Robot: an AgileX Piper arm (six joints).
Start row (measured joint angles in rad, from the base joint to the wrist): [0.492, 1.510, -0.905, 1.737, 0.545, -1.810]
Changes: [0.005, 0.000, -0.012, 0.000, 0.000, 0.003]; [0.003, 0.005, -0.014, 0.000, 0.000, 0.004]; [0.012, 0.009, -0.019, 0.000, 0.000, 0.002]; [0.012, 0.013, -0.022, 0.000, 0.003, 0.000]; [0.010, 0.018, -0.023, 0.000, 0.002, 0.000]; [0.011, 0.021, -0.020, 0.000, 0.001, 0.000]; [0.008, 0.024, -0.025, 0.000, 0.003, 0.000]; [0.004, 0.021, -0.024, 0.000, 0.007, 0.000]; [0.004, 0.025, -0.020, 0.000, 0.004, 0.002]
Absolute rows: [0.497, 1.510, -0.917, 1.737, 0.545, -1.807]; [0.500, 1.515, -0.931, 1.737, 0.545, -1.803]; [0.512, 1.524, -0.950, 1.737, 0.545, -1.801]; [0.524, 1.537, -0.972, 1.737, 0.548, -1.801]; [0.534, 1.555, -0.995, 1.737, 0.550, -1.801]; [0.545, 1.576, -1.015, 1.737, 0.551, -1.801]; [0.553, 1.600, -1.040, 1.737, 0.554, -1.801]; [0.557, 1.621, -1.064, 1.737, 0.561, -1.801]; [0.561, 1.646, -1.084, 1.737, 0.565, -1.799]
